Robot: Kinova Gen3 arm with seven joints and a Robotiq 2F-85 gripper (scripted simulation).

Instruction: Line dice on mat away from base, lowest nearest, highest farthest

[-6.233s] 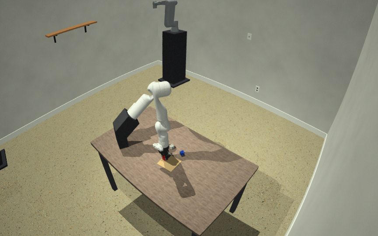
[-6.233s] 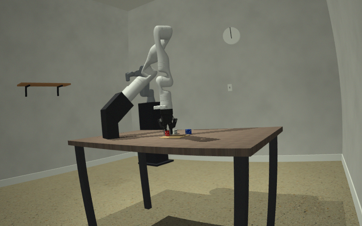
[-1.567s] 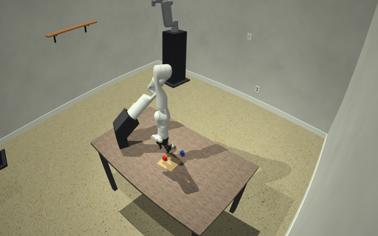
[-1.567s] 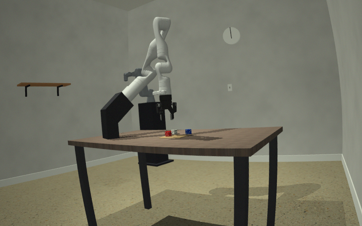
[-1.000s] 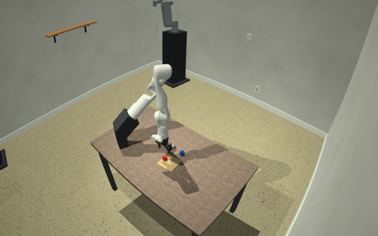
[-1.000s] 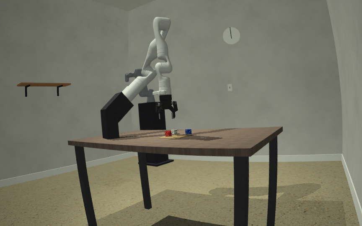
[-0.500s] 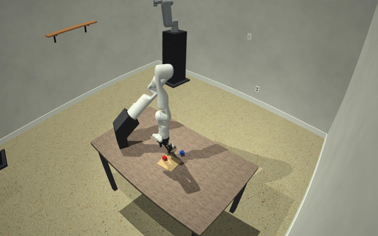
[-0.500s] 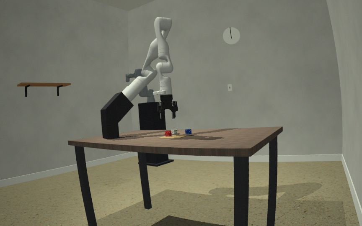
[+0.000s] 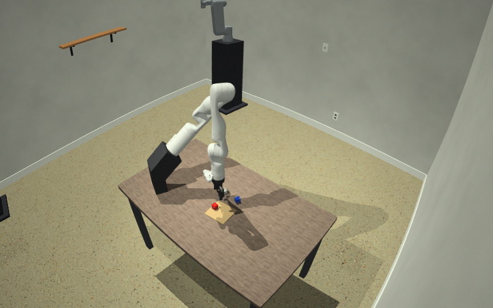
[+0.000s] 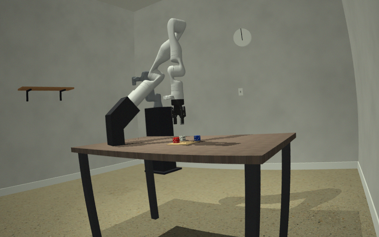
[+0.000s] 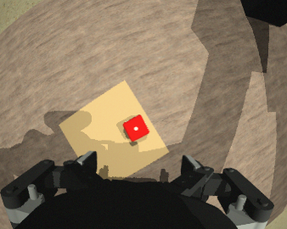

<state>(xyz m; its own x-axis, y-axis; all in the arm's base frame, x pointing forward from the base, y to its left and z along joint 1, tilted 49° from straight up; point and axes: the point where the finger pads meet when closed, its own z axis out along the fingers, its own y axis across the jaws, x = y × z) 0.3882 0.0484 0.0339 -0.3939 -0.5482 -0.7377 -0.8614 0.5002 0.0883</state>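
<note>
The blue die is 12 cm to the left of my hand, 10 cm below it and 4 cm ahead of it. The rest, counted from my hand: tan mat (11 cm below, 4 cm ahead, 2 cm to the right); red die (10 cm below, 3 cm to the right, 1 cm behind); white die (11 cm to the left, 10 cm below, 7 cm behind).
</note>
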